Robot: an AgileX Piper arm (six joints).
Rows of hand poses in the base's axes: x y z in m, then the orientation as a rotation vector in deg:
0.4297, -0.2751, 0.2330, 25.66, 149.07, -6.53
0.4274, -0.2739, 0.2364, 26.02, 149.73, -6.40
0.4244, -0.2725, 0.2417, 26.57, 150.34, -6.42
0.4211, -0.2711, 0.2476, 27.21, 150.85, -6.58
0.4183, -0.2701, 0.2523, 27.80, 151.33, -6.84
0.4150, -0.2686, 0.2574, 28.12, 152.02, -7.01
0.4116, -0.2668, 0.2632, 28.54, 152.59, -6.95
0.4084, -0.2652, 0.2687, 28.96, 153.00, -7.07
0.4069, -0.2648, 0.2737, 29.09, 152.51, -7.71
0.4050, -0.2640, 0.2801, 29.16, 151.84, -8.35
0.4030, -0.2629, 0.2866, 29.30, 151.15, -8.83
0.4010, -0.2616, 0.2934, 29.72, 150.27, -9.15
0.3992, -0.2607, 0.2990, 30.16, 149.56, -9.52
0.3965, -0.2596, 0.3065, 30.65, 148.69, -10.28
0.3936, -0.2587, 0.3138, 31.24, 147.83, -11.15
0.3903, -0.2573, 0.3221, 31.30, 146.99, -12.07
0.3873, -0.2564, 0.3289, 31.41, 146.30, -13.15
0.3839, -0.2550, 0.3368, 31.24, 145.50, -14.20
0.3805, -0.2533, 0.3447, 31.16, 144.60, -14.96
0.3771, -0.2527, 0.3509, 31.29, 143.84, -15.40
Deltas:
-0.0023, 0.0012, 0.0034, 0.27, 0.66, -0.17
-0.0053, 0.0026, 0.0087, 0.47, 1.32, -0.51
-0.0086, 0.0040, 0.0146, 0.58, 1.91, -0.94
-0.0114, 0.0050, 0.0193, 0.60, 2.49, -1.36
-0.0147, 0.0065, 0.0244, 0.66, 3.22, -1.55
-0.0181, 0.0083, 0.0302, 0.89, 3.82, -1.78
-0.0213, 0.0099, 0.0357, 0.96, 4.29, -2.05
-0.0228, 0.0103, 0.0407, 0.47, 3.92, -2.30
-0.0247, 0.0111, 0.0471, -0.07, 3.38, -2.53
-0.0267, 0.0122, 0.0536, -0.48, 2.81, -2.78
-0.0287, 0.0135, 0.0604, -0.77, 2.06, -3.22
-0.0305, 0.0144, 0.0660, -1.05, 1.49, -3.66
-0.0332, 0.0155, 0.0735, -1.62, 0.84, -4.23
-0.0361, 0.0164, 0.0808, -2.25, 0.24, -4.89
-0.0394, 0.0178, 0.0891, -3.02, -0.39, -5.20
-0.0424, 0.0187, 0.0959, -3.86, -0.84, -5.55
-0.0458, 0.0201, 0.1038, -4.77, -1.43, -5.71
-0.0492, 0.0218, 0.1117, -5.48, -2.16, -5.89
-0.0526, 0.0224, 0.1179, -5.90, -2.78, -6.15

